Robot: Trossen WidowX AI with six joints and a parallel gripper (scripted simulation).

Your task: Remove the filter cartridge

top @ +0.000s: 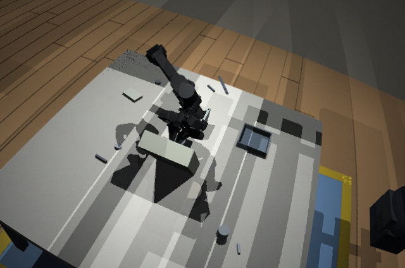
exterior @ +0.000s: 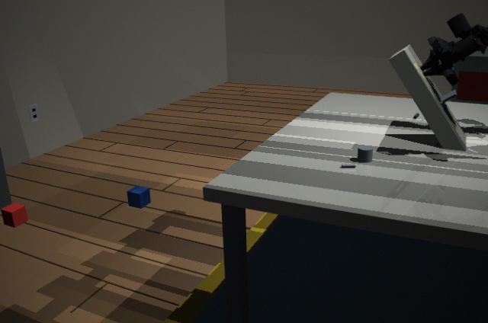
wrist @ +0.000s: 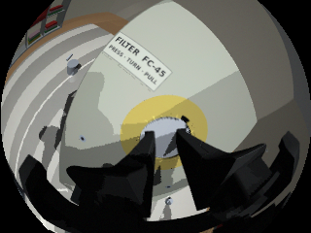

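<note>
My gripper tip is 1 cm short of the round filter cartridge and 1 cm above it. Round my gripper tip: grey service panel (4 cm behind, 8 cm below); blue-grey tray (42 cm behind, 30 cm to the left, 22 cm below).
</note>
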